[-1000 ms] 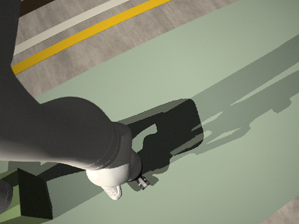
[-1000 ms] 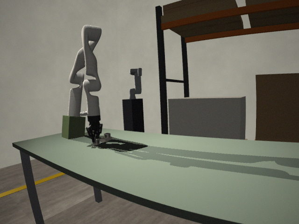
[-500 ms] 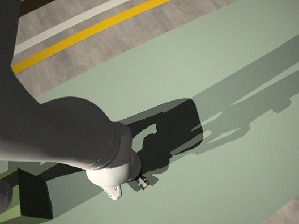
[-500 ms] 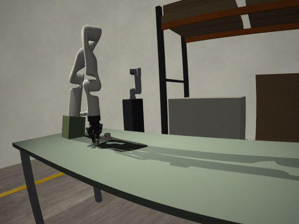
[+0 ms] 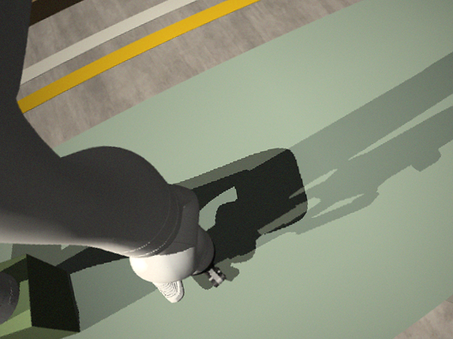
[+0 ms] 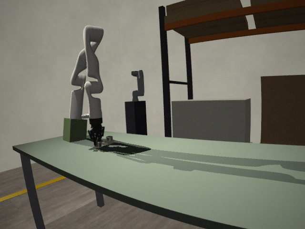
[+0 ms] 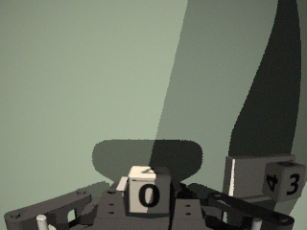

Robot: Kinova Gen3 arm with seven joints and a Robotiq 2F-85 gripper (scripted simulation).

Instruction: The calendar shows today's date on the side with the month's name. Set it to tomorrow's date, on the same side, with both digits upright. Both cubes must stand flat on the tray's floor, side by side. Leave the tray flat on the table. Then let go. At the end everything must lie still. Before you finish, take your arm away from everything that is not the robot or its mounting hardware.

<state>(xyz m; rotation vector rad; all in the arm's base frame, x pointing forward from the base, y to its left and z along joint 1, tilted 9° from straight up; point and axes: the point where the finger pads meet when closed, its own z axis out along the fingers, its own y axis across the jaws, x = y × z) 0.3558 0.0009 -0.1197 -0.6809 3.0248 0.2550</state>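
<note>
Now: hand 10 mm above the white cube. The rest, counted from my hand: white tray (100 mm to the left, 50 mm behind, 20 mm below).
</note>
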